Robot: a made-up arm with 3 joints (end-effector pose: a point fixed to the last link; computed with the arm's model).
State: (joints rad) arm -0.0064 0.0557 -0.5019
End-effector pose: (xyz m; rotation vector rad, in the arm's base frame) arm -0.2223 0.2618 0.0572 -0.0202 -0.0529 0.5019
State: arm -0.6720 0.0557 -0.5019
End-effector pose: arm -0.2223 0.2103 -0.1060 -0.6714 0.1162 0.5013
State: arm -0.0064 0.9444 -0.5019
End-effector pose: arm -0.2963 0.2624 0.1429 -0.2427 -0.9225 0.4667
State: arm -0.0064 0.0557 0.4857
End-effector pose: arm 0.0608 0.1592 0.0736 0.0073 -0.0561 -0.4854
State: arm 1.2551 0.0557 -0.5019
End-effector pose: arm -0.2223 0.0731 0.3017 1.2130 -0.3611 0.3988
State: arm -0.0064 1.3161 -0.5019
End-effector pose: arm -0.3438 0.2625 0.1540 -0.3352 -1.2855 0.4309
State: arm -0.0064 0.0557 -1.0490
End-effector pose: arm -0.3791 0.1917 0.0489 -0.0350 -0.0471 1.0489
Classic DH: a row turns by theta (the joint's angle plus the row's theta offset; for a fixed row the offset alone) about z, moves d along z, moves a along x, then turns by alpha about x. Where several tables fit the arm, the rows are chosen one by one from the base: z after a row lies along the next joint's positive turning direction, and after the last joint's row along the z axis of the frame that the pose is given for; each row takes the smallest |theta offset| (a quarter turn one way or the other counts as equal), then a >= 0, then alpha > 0; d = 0 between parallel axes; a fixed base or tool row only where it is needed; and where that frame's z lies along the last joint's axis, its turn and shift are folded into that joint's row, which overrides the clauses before.
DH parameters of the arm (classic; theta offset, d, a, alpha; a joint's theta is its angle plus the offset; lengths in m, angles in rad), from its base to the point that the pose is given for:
base (fixed): 1.5708 0.0502 0 1.5708
joint 1: -1.5708 -0.3494 0.0262 1.5708
joint 2: 1.5708 0.053 0.1752 1.5708
joint 3: -1.2152 0 0.3182 3.1416
tool (fixed): -1.2152 0.0277 0 0

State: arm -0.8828 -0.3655 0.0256
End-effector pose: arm -0.0653 0.0726 -0.2039 -0.8773 0.3303 -0.1850
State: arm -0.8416 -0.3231 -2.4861
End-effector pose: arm -0.4302 -0.1255 0.2357 0.0238 1.1100 2.1522
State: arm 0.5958 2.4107 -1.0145
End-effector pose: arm -0.3533 0.1980 0.1120 -0.8527 -2.0726 -0.1836
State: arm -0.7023 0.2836 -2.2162
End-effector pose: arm -0.4817 -0.1331 0.1158 -0.6942 0.6294 2.1883
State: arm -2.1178 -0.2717 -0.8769
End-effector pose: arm -0.3258 -0.1194 -0.1381 -1.8316 1.0368 0.2408
